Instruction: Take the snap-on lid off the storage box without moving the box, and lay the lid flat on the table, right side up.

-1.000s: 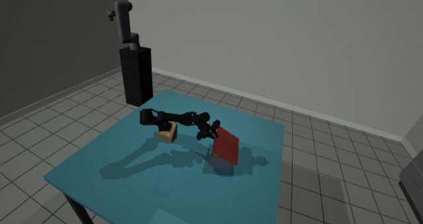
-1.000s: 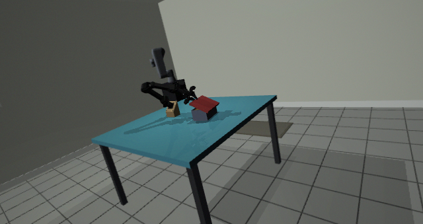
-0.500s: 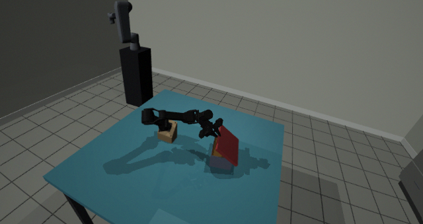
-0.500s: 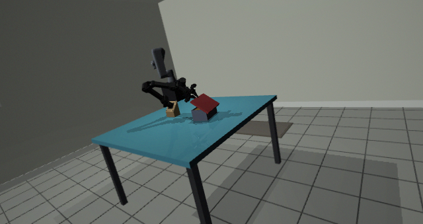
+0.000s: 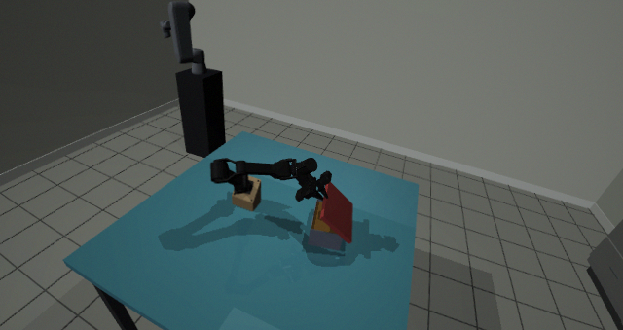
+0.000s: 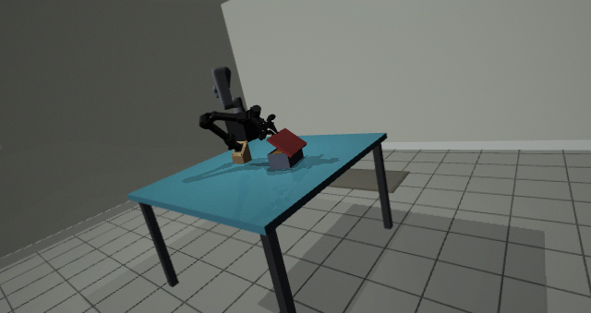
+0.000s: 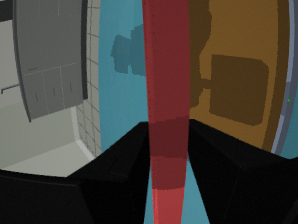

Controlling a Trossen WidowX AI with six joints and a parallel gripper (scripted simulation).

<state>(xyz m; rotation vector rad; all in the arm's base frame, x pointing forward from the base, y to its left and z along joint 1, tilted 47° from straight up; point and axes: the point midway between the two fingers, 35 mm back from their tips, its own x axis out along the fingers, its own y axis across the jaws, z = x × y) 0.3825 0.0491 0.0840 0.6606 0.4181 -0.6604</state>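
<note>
Now: the lid 6 cm ahead of my gripper tip, 5 cm below it and 1 cm to the left of it. The rest, counted from my gripper tip: storage box 14 cm below, 3 cm ahead.
</note>
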